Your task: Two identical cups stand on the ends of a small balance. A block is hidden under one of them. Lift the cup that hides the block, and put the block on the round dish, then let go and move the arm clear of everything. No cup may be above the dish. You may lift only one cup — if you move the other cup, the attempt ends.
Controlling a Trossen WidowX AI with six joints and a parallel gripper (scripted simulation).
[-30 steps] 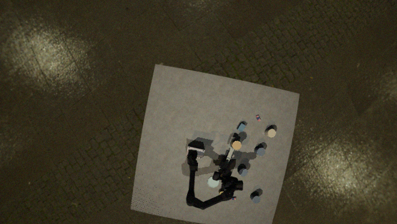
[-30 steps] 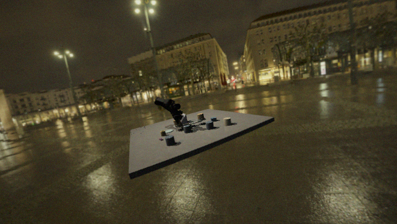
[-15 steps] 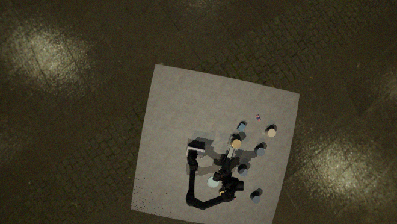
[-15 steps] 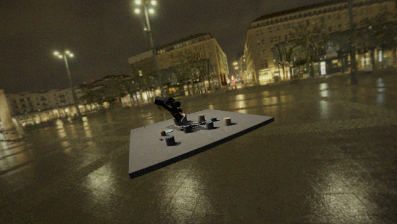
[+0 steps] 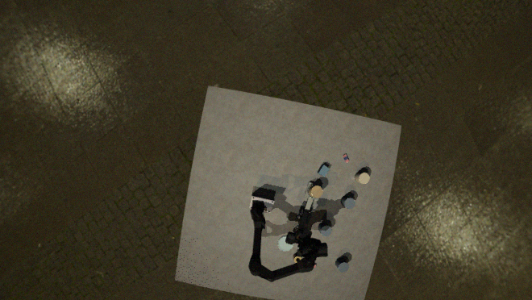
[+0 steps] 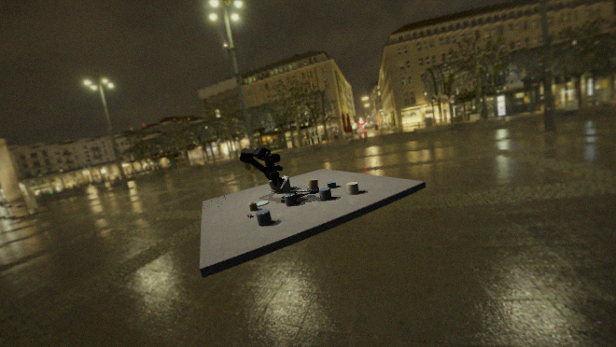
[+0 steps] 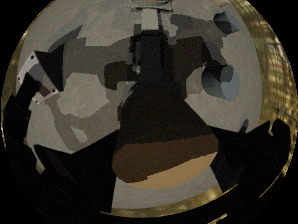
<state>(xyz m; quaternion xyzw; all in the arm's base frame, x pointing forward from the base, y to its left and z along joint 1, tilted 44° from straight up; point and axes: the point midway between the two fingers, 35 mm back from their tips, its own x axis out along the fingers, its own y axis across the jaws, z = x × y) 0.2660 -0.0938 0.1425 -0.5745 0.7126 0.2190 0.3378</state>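
My gripper tip is now 70 mm past the pale round dish, 100 mm to the left of it and 110 mm above it. The rest, counted from my gripper tip: blue block: 130 mm ahead, 380 mm to the left, 90 mm below; balance beam: 40 mm ahead, 120 mm to the left, 70 mm below; cup: 20 mm to the right, 10 mm above.
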